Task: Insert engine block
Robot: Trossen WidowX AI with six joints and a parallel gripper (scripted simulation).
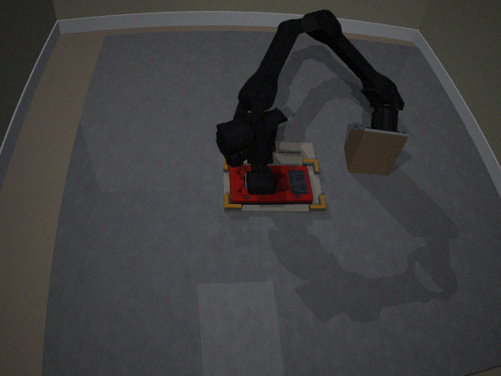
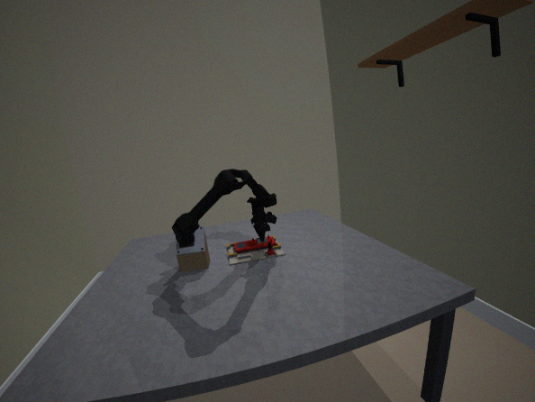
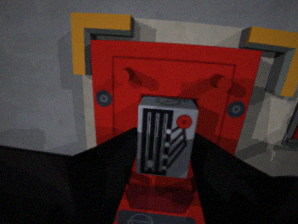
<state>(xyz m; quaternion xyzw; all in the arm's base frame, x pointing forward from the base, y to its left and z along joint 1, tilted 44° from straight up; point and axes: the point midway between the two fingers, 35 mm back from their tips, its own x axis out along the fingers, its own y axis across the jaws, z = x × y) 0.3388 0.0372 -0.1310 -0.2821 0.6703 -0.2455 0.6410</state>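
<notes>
My gripper tip is now 1 cm above the engine block.
</notes>
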